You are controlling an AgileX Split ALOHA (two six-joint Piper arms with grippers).
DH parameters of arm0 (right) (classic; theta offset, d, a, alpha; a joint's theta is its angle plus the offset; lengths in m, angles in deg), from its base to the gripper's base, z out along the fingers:
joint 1: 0 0.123 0 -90
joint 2: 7.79 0 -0.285 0
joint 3: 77.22 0 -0.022 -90
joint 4: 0 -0.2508 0 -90
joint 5: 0 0 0.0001 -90
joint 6: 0 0.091 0 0
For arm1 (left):
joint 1: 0 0.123 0 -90
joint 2: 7.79 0 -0.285 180
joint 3: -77.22 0 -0.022 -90
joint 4: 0 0.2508 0 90
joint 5: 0 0 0.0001 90
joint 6: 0 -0.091 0 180
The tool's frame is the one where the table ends.
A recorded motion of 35 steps. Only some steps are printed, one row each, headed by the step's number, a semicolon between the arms.
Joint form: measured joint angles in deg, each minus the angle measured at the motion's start. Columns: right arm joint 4, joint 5, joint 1, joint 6, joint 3, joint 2; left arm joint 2, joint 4, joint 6, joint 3, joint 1, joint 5.
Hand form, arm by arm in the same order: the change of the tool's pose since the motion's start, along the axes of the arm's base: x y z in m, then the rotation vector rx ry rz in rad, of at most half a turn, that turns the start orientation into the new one. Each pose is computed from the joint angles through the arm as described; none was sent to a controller.
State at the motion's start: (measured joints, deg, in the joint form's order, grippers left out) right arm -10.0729 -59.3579 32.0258 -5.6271 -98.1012 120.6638; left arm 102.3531 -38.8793 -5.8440 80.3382 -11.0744 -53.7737
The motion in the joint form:
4: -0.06 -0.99 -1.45 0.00 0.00 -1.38; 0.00 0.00 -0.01 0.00 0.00 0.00
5: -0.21 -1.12 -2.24 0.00 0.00 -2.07; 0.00 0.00 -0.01 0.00 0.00 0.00
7: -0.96 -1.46 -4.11 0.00 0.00 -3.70; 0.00 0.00 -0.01 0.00 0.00 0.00
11: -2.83 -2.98 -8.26 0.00 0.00 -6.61; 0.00 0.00 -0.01 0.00 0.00 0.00
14: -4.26 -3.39 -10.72 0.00 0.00 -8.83; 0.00 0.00 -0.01 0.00 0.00 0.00
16: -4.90 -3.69 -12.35 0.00 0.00 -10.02; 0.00 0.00 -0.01 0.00 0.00 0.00
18: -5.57 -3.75 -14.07 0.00 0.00 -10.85; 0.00 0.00 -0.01 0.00 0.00 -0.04
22: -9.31 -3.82 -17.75 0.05 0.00 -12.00; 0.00 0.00 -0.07 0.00 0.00 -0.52
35: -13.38 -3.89 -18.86 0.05 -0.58 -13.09; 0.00 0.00 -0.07 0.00 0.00 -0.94
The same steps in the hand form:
4: 0.0029 -0.0111 0.0103 0.0053 -0.0051 -0.0227; 0.0000 0.0000 0.0000 0.0000 -0.0001 -0.0001
5: 0.0049 -0.0167 0.0156 0.0125 -0.0122 -0.0368; 0.0000 0.0000 0.0000 0.0000 -0.0001 -0.0001
7: 0.0087 -0.0296 0.0281 0.0348 -0.0256 -0.0718; 0.0000 0.0000 0.0000 0.0000 -0.0001 -0.0001
11: 0.0147 -0.0583 0.0499 0.0747 -0.0333 -0.1462; 0.0000 0.0000 0.0000 0.0000 -0.0001 -0.0001
14: 0.0162 -0.0752 0.0666 0.1106 -0.0523 -0.1916; 0.0000 0.0000 0.0000 0.0000 -0.0001 -0.0001
16: 0.0173 -0.0866 0.0754 0.1269 -0.0631 -0.2202; 0.0000 0.0000 0.0000 0.0000 -0.0001 -0.0001
18: 0.0194 -0.0981 0.0817 0.1423 -0.0724 -0.2513; -0.0001 0.0000 0.0000 0.0000 0.0005 -0.0006
22: 0.0237 -0.1192 0.0915 0.2074 -0.0689 -0.3254; -0.0008 -0.0002 -0.0002 0.0001 0.0066 -0.0064
35: 0.0224 -0.1222 0.1043 0.2832 -0.0695 -0.3519; -0.0014 -0.0003 -0.0003 -0.0002 0.0124 -0.0108

